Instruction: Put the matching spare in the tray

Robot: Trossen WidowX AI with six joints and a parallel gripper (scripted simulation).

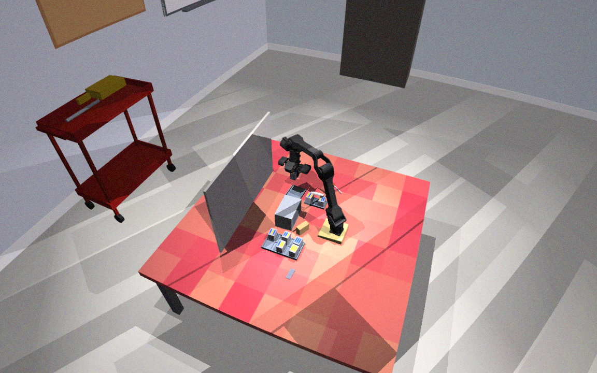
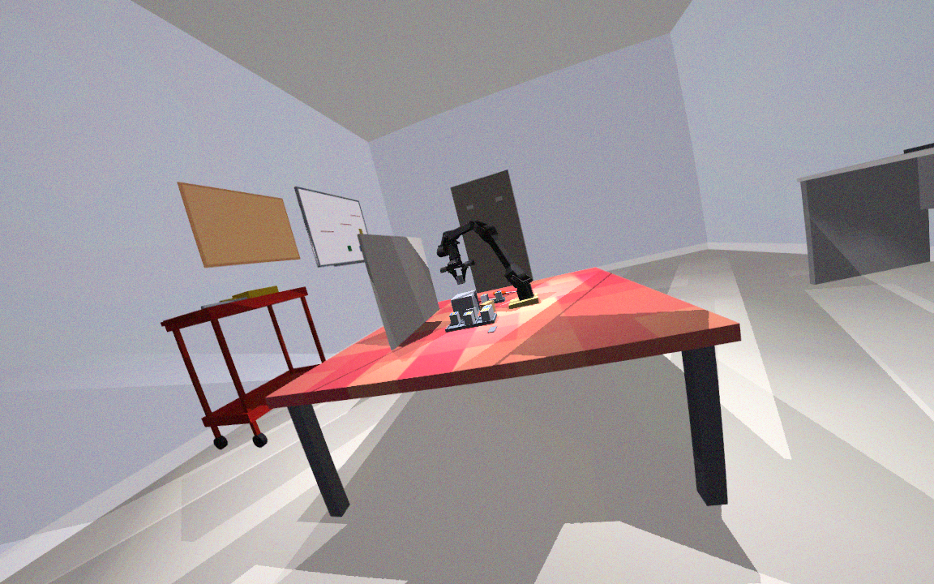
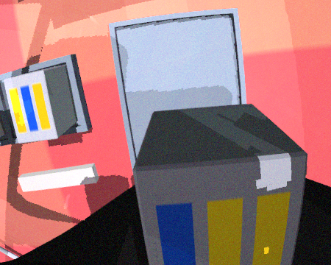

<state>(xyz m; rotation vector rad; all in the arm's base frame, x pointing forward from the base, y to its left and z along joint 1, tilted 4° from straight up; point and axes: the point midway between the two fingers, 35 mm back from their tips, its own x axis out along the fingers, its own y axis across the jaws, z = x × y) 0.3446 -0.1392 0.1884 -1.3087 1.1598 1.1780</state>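
Now: the light grey tray 140 mm below my gripper tip and 10 mm behind it. Round my gripper tip: grey upright panel 230 mm to the left, 170 mm ahead, 80 mm above; brown block 230 mm to the left, 190 mm behind, 120 mm below.
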